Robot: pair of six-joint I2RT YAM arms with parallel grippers.
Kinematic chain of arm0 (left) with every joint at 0, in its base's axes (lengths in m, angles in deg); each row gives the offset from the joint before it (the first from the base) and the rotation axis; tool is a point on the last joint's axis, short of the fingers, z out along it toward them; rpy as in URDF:
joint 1: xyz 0 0 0.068 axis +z
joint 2: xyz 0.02 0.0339 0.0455 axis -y
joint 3: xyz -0.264 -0.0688 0 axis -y
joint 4: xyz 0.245 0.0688 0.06 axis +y
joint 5: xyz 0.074 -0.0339 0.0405 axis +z
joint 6: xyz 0.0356 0 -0.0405 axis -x
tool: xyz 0 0 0 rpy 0 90 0
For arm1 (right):
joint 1: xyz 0 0 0.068 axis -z
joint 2: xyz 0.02 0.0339 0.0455 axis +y
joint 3: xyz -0.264 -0.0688 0 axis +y
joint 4: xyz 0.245 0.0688 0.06 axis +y
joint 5: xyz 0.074 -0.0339 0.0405 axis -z
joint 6: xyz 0.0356 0 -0.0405 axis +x
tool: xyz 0 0 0 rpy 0 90 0
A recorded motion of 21 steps. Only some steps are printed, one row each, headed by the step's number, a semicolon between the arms.
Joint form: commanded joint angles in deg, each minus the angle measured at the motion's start. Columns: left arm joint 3, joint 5, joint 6, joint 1, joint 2, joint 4; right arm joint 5, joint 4, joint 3, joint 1, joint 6, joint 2.
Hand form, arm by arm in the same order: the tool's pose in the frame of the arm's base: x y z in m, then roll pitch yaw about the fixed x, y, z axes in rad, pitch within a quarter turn. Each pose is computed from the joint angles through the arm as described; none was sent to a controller.
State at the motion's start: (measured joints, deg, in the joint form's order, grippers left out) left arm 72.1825 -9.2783 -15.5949 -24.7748 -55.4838 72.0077; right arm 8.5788 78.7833 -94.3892 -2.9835 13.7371 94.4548
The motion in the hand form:
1: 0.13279 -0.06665 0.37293 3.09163 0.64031 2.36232; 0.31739 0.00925 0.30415 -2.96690 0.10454 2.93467
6: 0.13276 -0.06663 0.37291 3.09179 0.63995 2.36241; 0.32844 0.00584 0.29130 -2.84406 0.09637 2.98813
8: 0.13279 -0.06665 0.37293 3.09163 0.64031 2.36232; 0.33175 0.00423 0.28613 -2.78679 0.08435 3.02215
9: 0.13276 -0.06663 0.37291 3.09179 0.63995 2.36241; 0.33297 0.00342 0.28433 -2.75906 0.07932 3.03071
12: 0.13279 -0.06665 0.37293 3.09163 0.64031 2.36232; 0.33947 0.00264 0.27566 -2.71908 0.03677 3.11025
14: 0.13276 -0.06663 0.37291 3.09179 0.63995 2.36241; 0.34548 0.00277 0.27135 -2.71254 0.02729 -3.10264
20: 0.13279 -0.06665 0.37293 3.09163 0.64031 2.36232; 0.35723 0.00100 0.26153 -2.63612 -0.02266 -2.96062
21: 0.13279 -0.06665 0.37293 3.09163 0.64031 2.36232; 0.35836 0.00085 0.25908 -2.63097 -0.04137 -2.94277
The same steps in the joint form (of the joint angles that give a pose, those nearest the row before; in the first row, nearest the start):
1: 0.59 0.13 -0.68 0.30 0.31 -0.20; 2.62 3.08 0.13 0.07 1.25 4.72
6: 0.59 0.13 -0.68 0.31 0.31 -0.17; 9.22 1.81 0.13 0.07 -1.49 7.37
8: 0.59 0.13 -0.68 0.30 0.31 -0.20; 12.26 1.38 0.35 0.07 -3.32 8.26
9: 0.59 0.13 -0.68 0.31 0.31 -0.17; 13.77 1.38 0.35 0.07 -3.74 8.66
12: 0.59 0.13 -0.68 0.30 0.31 -0.20; 15.72 0.50 0.35 0.07 -8.57 10.32
14: 0.59 0.13 -0.68 0.31 0.31 -0.17; 16.02 -1.55 0.35 0.07 -12.98 11.10
20: 0.59 0.13 -0.68 0.30 0.31 -0.20; 20.28 -5.07 0.35 0.07 -22.25 13.05
21: 0.59 0.13 -0.68 0.30 0.31 -0.20; 20.68 -5.07 0.35 0.06 -23.45 13.49

